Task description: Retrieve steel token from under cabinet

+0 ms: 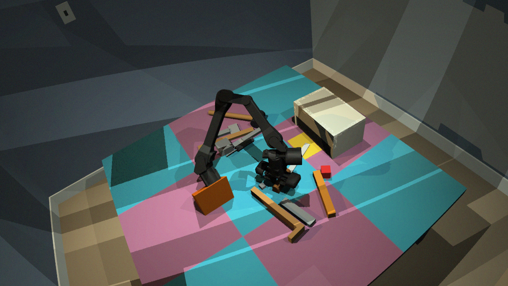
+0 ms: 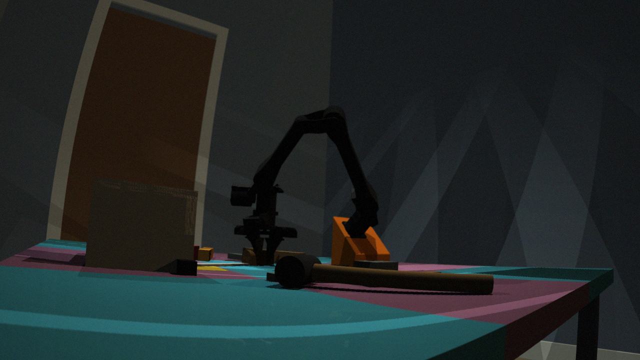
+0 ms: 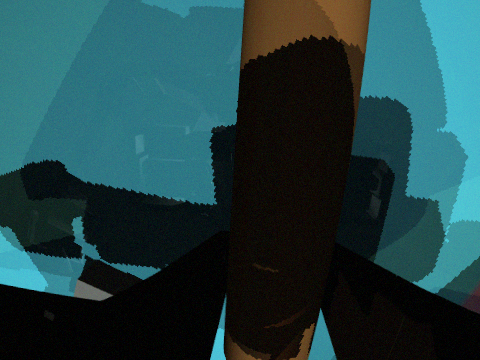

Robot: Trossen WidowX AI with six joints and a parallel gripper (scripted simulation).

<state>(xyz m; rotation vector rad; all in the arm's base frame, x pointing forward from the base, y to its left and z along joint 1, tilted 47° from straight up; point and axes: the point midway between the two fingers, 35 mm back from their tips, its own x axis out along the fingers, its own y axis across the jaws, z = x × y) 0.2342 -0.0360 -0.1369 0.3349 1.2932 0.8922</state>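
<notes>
My gripper tip is 10 mm past the screwdriver and 310 mm to the right of it. Round my gripper tip: orange bar: 110 mm ahead, 160 mm to the right, 10 mm above; grey bar: 20 mm behind, 150 mm to the right; small grey cube: 60 mm behind, 50 mm to the left.
</notes>
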